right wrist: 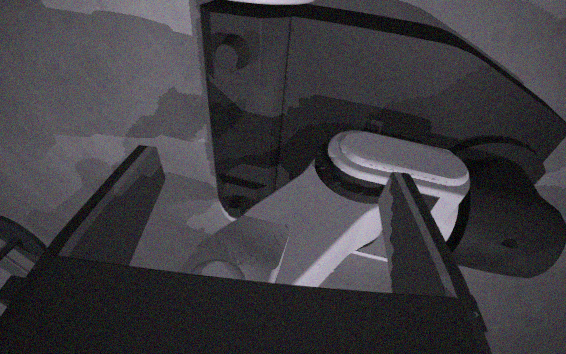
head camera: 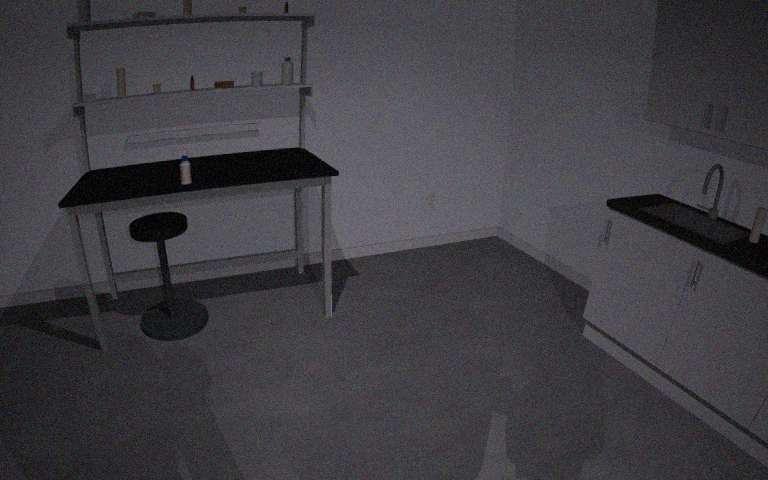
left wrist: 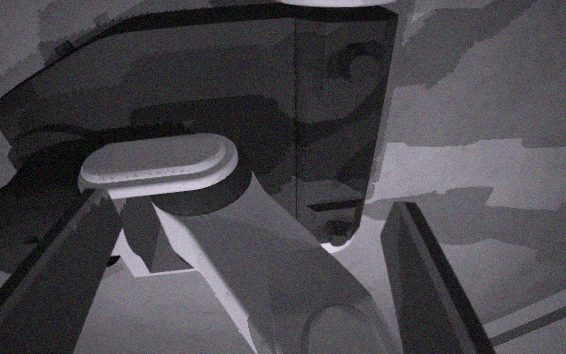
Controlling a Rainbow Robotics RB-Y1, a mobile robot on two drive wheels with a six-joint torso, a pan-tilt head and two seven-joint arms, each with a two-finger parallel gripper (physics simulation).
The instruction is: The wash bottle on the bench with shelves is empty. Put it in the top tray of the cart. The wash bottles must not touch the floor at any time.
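Frame: origin at the robot's base, x back, y right, z up, level; metres.
Seen in the pictures: left gripper, between the fingertips: (left wrist: pixel 250 213); right gripper, between the fingertips: (right wrist: pixel 272 174).
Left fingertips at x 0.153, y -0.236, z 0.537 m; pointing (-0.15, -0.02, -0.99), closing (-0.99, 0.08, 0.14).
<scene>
A point is followed by its place in that frame.
In the head view, the bench with shelves (head camera: pixel 254 165) stands against the wall at the left, with a black top. A small white bottle with a blue cap (head camera: pixel 185 171) @(x -1.819, y -1.197, z 0.983 m) stands upright near its front edge, left of the middle. A larger pale bottle with a blue cap (head camera: pixel 287 72) @(x -2.610, y -0.892, z 1.450 m) stands at the right end of the lower shelf. The cart does not show in the head view. My left gripper (left wrist: pixel 250 213) @(x 0.153, y -0.236, z 0.537 m) is open, with no object between its fingers. My right gripper (right wrist: pixel 272 174) @(x 0.147, y 0.237, z 0.537 m) is open and empty too. Both are beside my own body, away from the bench.
A round black stool (head camera: pixel 158 226) stands at the bench's front, left of the middle. At the right is a white cabinet (head camera: pixel 645 283) @(x -1.829, y 1.235, z 0.556 m) with a dark counter, a sink and a tap (head camera: pixel 720 186) @(x -2.001, y 1.695, z 1.101 m). Floor (head camera: pixel 407 350) @(x -1.924, y -0.021, z 0.000 m) lies between bench and cabinet. Small containers stand on the shelves.
</scene>
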